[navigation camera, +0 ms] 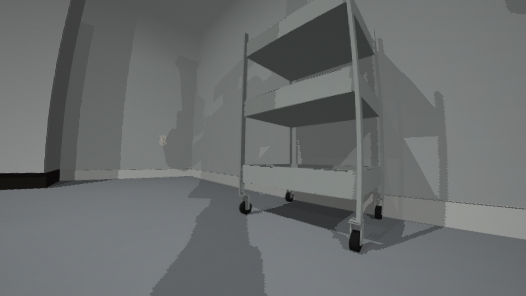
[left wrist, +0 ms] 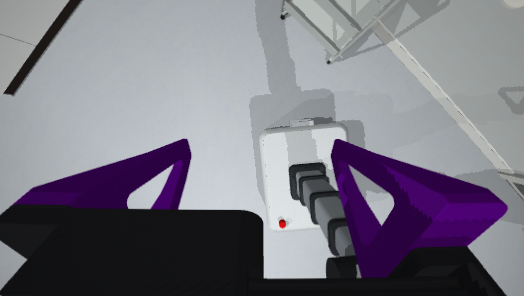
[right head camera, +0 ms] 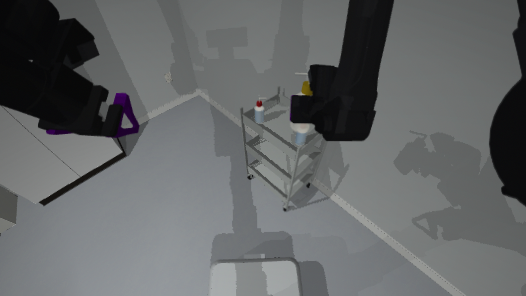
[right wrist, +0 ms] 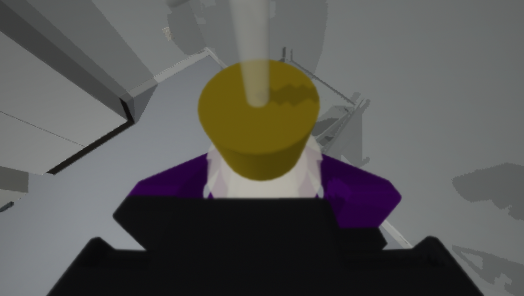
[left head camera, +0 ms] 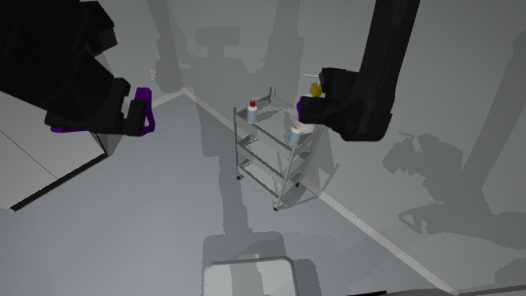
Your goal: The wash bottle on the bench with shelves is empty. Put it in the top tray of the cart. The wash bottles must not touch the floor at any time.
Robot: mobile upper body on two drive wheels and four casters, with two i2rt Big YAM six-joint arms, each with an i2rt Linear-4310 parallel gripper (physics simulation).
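Places are measured from the left arm's base along level axes (x ahead, y left, z up), in metres.
Where they show: left gripper, fingertip midpoint: [left wrist: 261, 147] [right head camera: 116, 128] [left head camera: 127, 126]; right gripper, fingertip midpoint: [left head camera: 305, 106].
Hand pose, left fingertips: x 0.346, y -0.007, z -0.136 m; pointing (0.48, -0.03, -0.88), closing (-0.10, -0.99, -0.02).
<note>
After its pixels a point has its place.
The yellow-capped wash bottle [left head camera: 315, 90] @(z -0.180, x 0.516, y -0.395 m) [right head camera: 307, 88] @(z -0.178, x 0.514, y -0.397 m) [right wrist: 260, 120] is held upright in my right gripper [left head camera: 304, 110] @(z -0.260, x 0.554, y -0.396 m) [right head camera: 300, 109] @(z -0.260, x 0.554, y -0.396 m) [right wrist: 262, 147] @(z -0.260, x 0.554, y -0.396 m), which is shut on it. In the head views the bottle overlaps the right part of the cart [left head camera: 236, 142] @(z -0.929, x 1.034, y -0.182 m) [right head camera: 244, 135] @(z -0.863, x 1.038, y -0.182 m) [navigation camera: 358, 150] @(z -1.162, x 0.709, y -0.464 m); its height above the top tray is unclear. One red-capped bottle [left head camera: 252, 113] @(z -0.665, x 1.022, y -0.284 m) [right head camera: 259, 114] @(z -0.672, x 1.022, y -0.286 m) stands at the tray's left. Another red-capped bottle [left head camera: 295, 135] @(z -0.662, x 0.826, y -0.505 m) [right head camera: 300, 137] @(z -0.679, x 0.827, y -0.502 m) stands at its near right corner, its top partly hidden by the held bottle. My left gripper [left head camera: 106, 123] [right head camera: 91, 124] [left wrist: 261, 147] @(z -0.136, x 0.347, y -0.007 m) is open and empty, left of the cart.
A pale cabinet [left head camera: 50, 160] @(z -1.099, x 1.063, y 1.388 m) [right head camera: 55, 150] @(z -0.936, x 1.032, y 1.424 m) [navigation camera: 25, 75] @(z -0.709, x 1.221, y 1.205 m) with a dark base stands at the left. A grey wall [left head camera: 425, 90] @(z -0.255, x 0.687, y -0.986 m) [navigation camera: 475, 125] @(z -1.072, x 0.750, y -0.932 m) rises behind and right of the cart. My white base [left head camera: 250, 280] @(z -1.150, x 0.203, y -0.226 m) [left wrist: 280, 150] @(z -1.150, x 0.195, y -0.082 m) shows below the arms, in front of the cart.
</note>
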